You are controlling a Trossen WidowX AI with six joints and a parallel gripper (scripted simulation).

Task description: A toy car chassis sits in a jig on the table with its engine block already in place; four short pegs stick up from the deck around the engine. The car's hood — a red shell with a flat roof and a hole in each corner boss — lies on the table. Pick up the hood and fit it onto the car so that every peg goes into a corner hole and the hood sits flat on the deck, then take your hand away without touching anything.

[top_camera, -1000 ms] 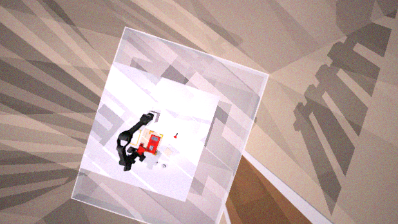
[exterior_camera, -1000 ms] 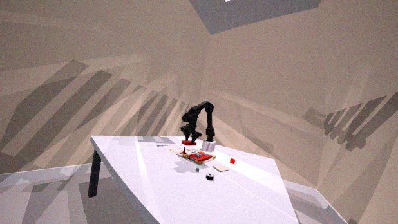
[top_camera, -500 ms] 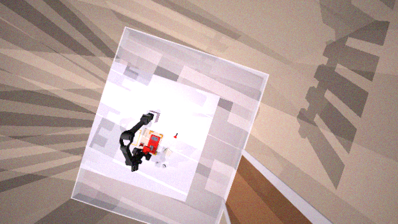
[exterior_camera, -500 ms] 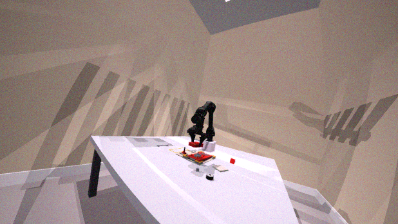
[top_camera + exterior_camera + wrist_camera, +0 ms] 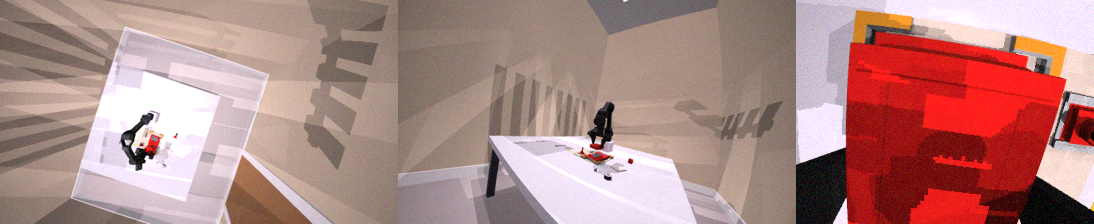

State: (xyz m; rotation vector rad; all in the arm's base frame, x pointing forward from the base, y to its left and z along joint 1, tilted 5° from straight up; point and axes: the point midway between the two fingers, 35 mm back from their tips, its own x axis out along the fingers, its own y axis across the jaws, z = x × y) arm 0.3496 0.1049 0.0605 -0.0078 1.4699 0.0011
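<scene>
Right now my gripper tip is 7 cm above the engine block and 1 cm past it. Round my gripper tip: jig: 9 cm below, 5 cm behind, 3 cm to the right; then grey bit: 14 cm ahead, 11 cm to the left, 9 cm below; then red hood: 1 cm above.
</scene>
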